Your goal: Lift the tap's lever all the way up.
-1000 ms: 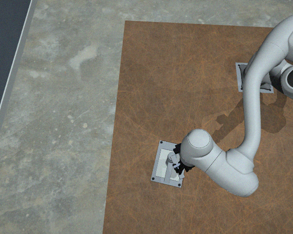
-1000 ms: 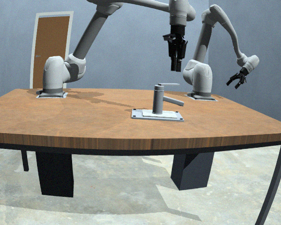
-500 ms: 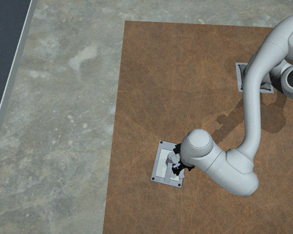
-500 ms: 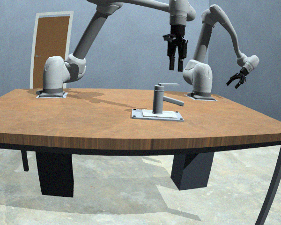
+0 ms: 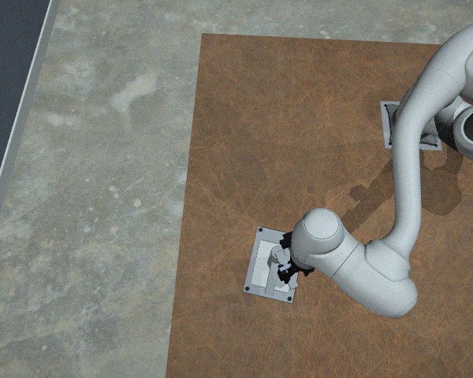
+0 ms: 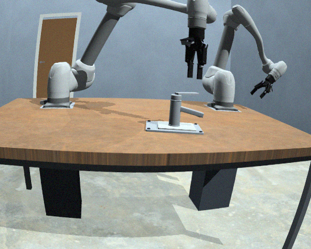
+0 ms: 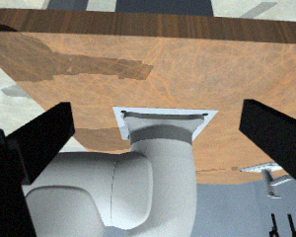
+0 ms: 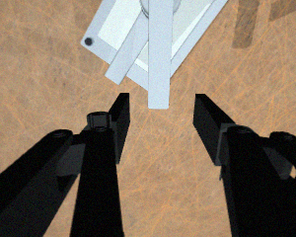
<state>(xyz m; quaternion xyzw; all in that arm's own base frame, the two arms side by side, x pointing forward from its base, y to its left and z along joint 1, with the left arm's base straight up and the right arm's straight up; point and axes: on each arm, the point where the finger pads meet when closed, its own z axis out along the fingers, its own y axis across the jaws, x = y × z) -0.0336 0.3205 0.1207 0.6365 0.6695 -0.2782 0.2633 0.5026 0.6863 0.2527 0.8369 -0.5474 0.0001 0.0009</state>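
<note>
Now: the flat lever 1 cm ahead of my right hand, 4 cm to the right of it and 10 cm below it. The rest, counted from my right hand: grey tap (3 cm ahead, 7 cm to the right, 14 cm below); then bolted plate (4 cm ahead, 10 cm to the right, 25 cm below).
</note>
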